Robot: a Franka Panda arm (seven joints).
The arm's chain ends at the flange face. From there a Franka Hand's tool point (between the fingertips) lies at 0.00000 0.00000 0.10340 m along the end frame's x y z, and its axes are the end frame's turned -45 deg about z.
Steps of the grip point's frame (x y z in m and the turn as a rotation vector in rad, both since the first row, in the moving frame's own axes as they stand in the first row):
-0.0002 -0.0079 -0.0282 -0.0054 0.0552 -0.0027
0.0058 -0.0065 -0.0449 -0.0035 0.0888 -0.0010
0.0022 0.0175 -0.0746 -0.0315 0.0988 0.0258
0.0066 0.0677 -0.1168 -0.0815 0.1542 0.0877
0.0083 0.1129 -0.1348 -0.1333 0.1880 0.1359
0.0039 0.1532 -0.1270 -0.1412 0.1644 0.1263
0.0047 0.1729 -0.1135 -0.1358 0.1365 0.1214
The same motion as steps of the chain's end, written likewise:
-0.0102 -0.0018 -0.0280 0.0352 0.0429 -0.0027
-0.0072 -0.0025 -0.0445 0.0603 0.0653 -0.0010
0.0044 0.0156 -0.0740 0.0476 0.0921 0.0258
0.0352 0.0477 -0.1152 0.0514 0.1667 0.0877
0.0622 0.0763 -0.1321 0.0387 0.2272 0.1359
0.0889 0.1058 -0.1246 0.0164 0.2161 0.1263
0.1058 0.1178 -0.1116 0.0005 0.1925 0.1214

